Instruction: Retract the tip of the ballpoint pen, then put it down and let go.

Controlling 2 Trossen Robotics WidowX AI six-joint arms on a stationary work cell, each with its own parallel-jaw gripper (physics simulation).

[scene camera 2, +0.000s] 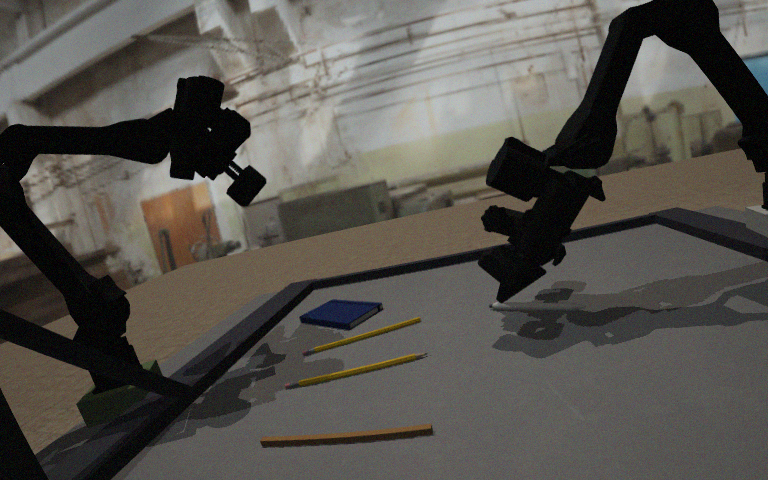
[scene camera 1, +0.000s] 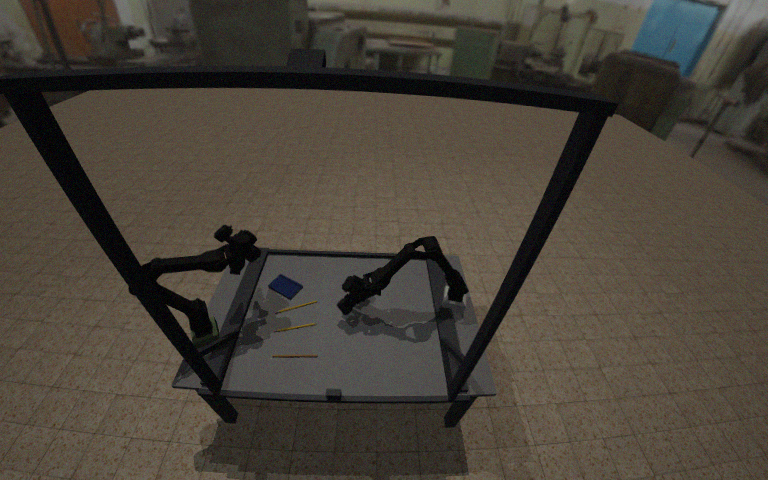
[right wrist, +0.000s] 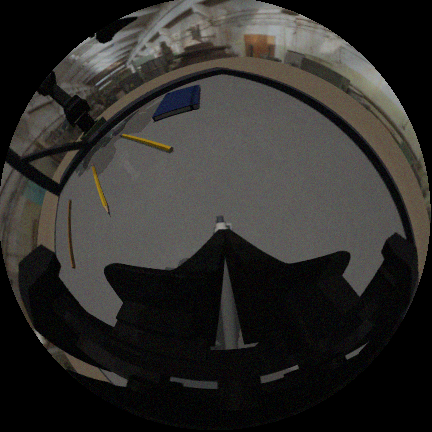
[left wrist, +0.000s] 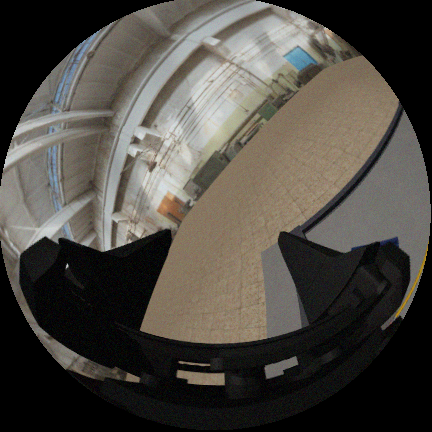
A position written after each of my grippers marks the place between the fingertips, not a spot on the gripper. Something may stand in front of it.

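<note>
My left gripper [scene camera 2: 231,166] open, empty; visible too in the left wrist view [left wrist: 226,236]. My right gripper [scene camera 2: 499,301], also in the right wrist view [right wrist: 223,234]. Blue notebook [scene camera 2: 342,314] on the table; in the right wrist view [right wrist: 184,99] as well. Dark frame post [scene camera 1: 586,130] visible.
</note>
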